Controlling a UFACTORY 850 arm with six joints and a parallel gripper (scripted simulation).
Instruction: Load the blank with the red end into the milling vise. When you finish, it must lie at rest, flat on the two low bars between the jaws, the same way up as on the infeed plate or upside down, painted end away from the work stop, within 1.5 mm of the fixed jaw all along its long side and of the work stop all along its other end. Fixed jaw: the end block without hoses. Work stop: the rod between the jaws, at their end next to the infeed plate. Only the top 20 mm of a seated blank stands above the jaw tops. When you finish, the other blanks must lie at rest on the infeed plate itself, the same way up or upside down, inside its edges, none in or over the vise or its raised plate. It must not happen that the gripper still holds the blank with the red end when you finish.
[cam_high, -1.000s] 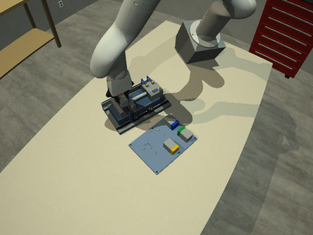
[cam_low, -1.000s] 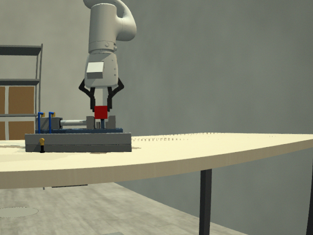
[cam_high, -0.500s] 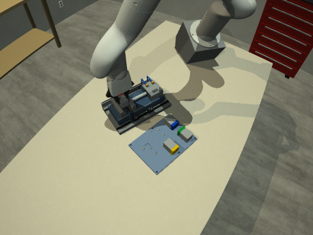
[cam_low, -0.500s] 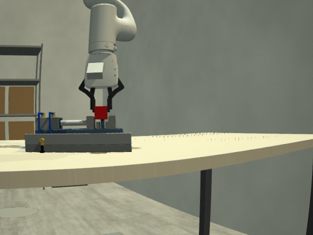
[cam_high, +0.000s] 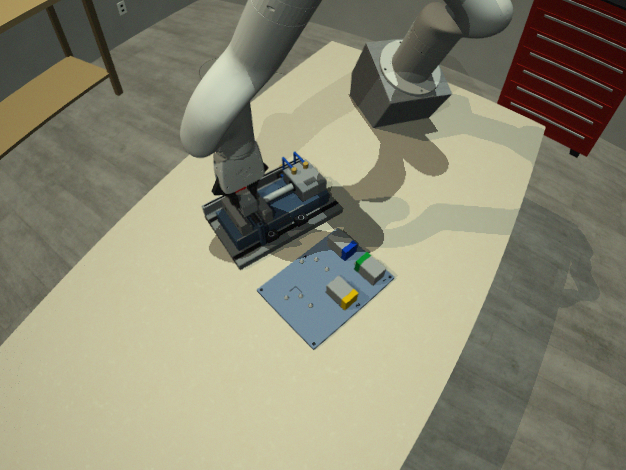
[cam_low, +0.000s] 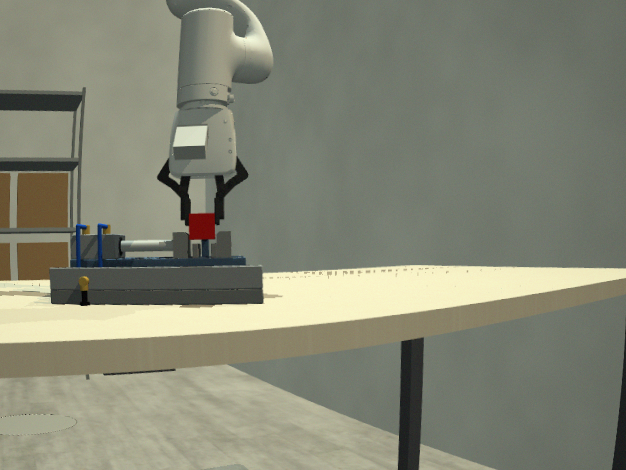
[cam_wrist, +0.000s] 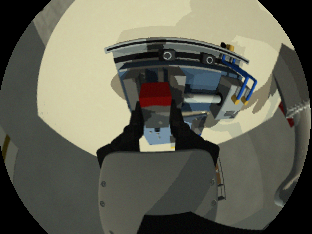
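Right now the red-ended blank is 20 mm below my hand. From my hand the other things lie so: moving jaw 30 mm behind, 20 mm to the left, 50 mm below; then hose-side block 140 mm behind, 80 mm to the left, 50 mm below; then fixed jaw 30 mm ahead, 10 mm to the right, 50 mm below.
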